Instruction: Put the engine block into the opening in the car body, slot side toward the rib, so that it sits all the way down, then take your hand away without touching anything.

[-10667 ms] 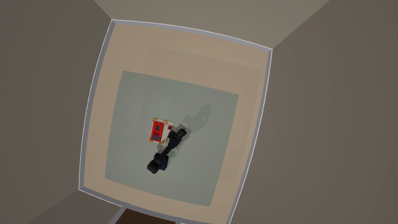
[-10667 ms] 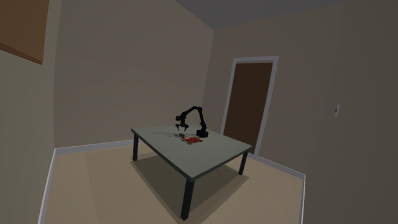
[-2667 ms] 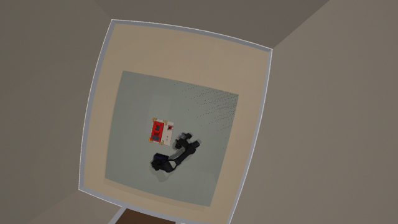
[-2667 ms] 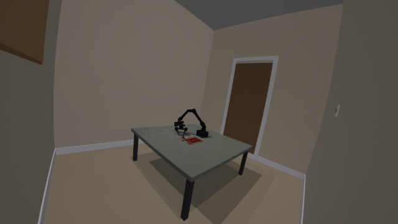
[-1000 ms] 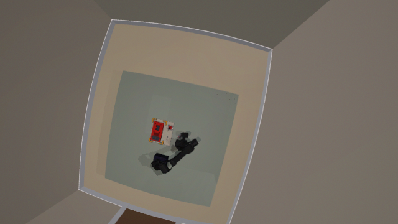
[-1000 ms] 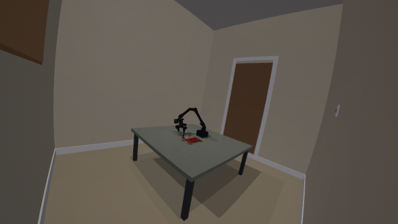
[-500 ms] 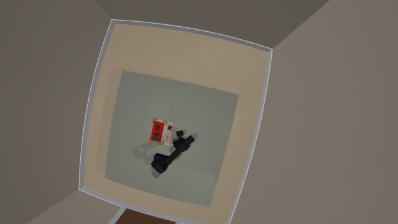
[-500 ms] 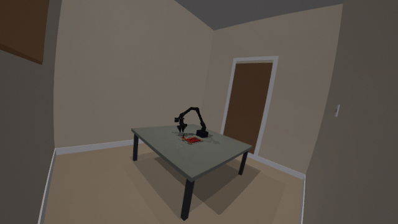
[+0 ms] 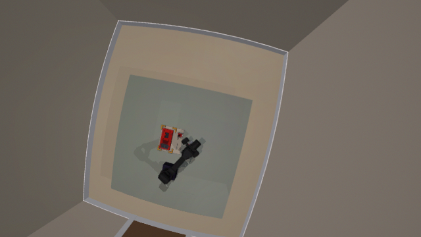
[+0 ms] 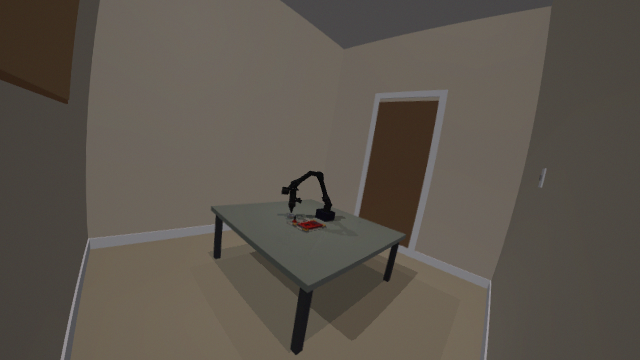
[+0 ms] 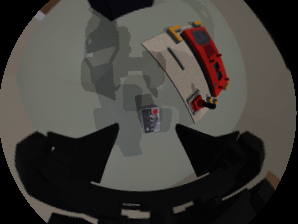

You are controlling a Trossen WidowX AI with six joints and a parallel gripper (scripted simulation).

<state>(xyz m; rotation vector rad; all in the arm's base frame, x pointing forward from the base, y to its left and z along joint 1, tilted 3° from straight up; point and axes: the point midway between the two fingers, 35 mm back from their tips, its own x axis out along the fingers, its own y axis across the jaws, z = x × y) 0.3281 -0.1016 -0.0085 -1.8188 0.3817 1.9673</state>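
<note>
Now: the grey engine block 4 cm below my gripper tip.
</note>
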